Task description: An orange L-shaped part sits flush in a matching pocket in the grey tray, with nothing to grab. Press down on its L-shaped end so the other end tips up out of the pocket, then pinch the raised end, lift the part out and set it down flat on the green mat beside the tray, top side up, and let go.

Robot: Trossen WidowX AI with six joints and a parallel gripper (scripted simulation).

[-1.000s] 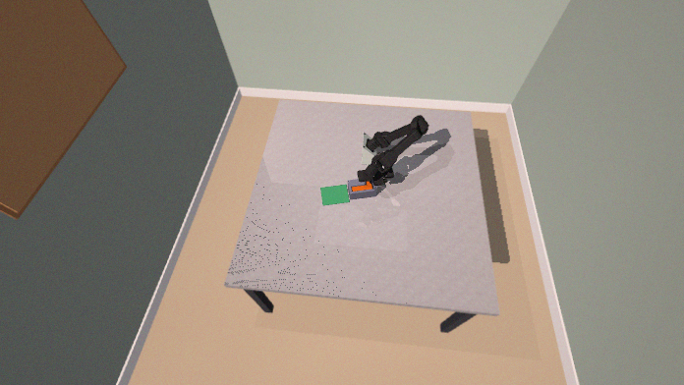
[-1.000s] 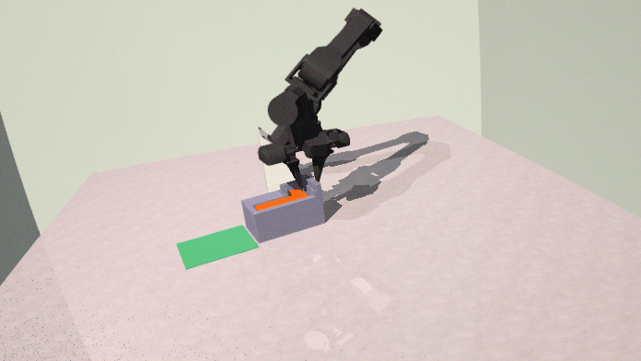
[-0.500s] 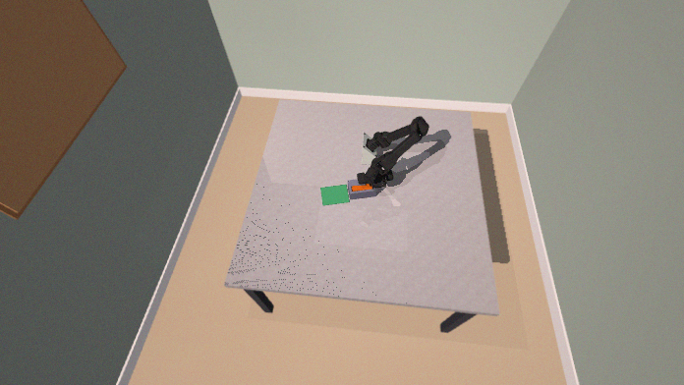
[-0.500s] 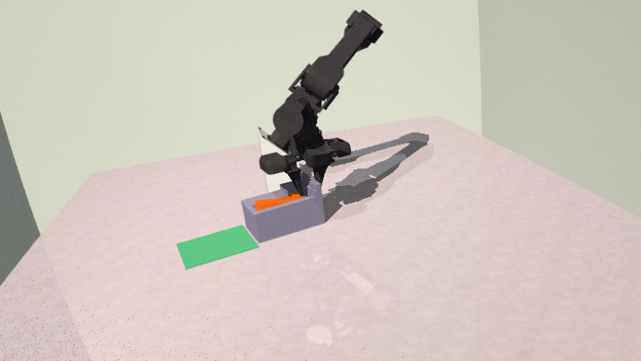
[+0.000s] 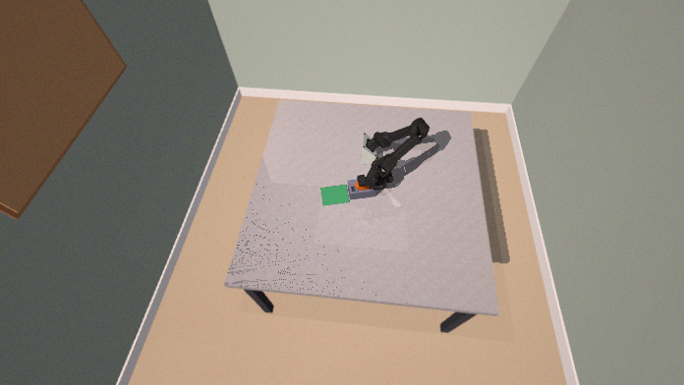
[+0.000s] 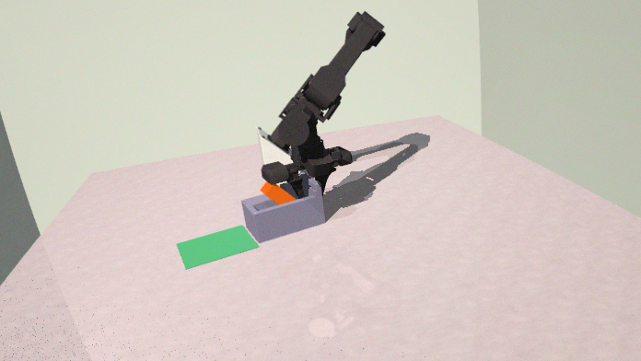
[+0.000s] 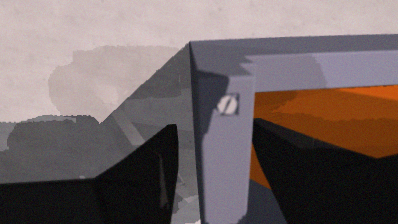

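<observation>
The orange L-shaped part is 10 mm ahead of my gripper tip, 50 mm to the right of it and 10 mm above it. Round my gripper tip: green mat (70 mm ahead, 210 mm to the right, 50 mm below).
</observation>
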